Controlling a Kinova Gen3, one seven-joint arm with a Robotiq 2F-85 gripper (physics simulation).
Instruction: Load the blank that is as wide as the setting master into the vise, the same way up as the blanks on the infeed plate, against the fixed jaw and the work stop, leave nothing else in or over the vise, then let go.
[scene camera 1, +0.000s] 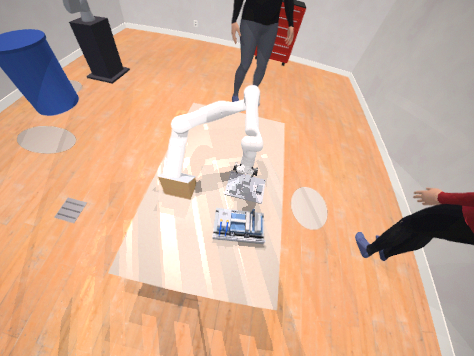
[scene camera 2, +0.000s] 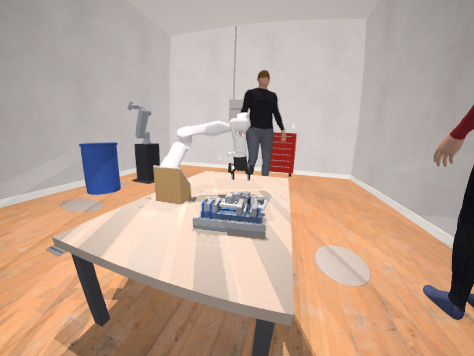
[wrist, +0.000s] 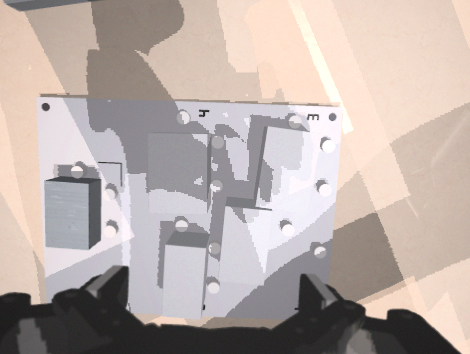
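The infeed plate carries pale blanks among round pins: a wide one, a tilted one at the right, one in the middle and a narrow, tall one near the fingers. A darker steel-grey block stands at the plate's left; whether it is the setting master I cannot tell. My gripper is open and empty, above the plate's near edge in the wrist view. The blue and grey vise stands apart from the plate; its jaw contents are too small to tell.
The vise stands on a grey slab. Blue upright parts stand at its left end. A brown box-like block is at the arm's base. Two people stand beyond the table.
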